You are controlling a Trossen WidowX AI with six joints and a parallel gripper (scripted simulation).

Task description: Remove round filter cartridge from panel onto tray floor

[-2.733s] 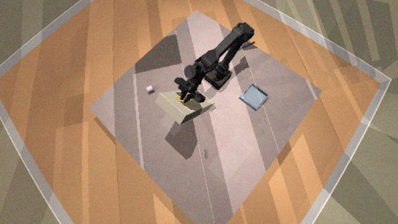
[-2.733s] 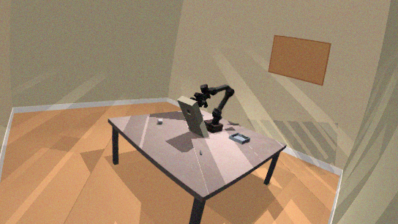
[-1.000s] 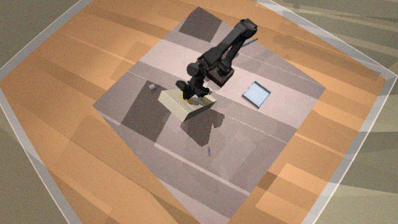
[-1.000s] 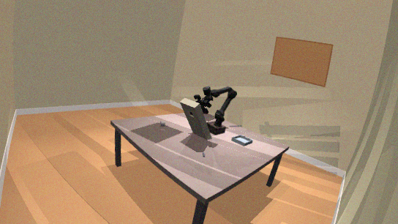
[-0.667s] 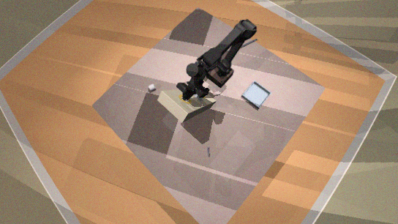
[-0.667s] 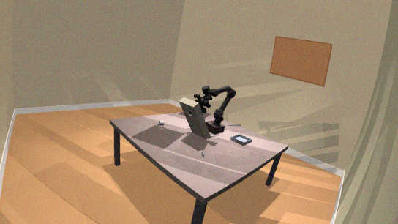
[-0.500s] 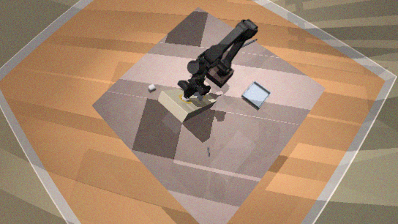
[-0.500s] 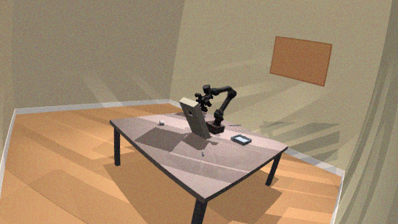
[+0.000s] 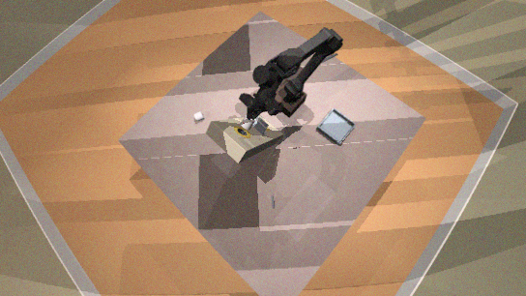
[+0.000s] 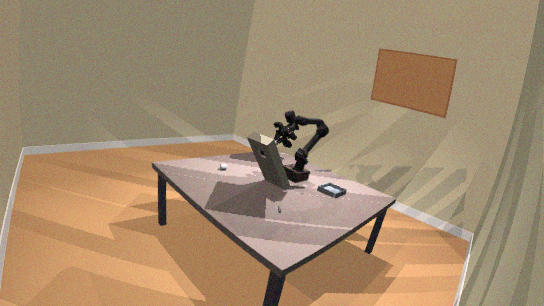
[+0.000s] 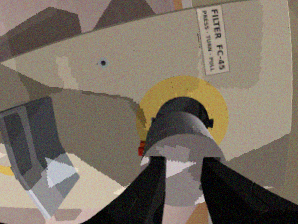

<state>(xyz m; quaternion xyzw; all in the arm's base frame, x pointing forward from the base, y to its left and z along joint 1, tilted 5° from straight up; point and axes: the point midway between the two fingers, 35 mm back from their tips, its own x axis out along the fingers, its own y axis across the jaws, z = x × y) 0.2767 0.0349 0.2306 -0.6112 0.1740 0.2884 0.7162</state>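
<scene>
Now: the beige service panel 20 mm ahead of my gripper tip, 10 mm to the left of it and 110 mm below it. The rest, counted from my gripper tip: grey-blue tray 400 mm behind, 210 mm to the left, 280 mm below; then grey filter cartridge 10 mm ahead, 10 mm below; then small grey piece 120 mm ahead, 320 mm to the left, 290 mm below.
</scene>
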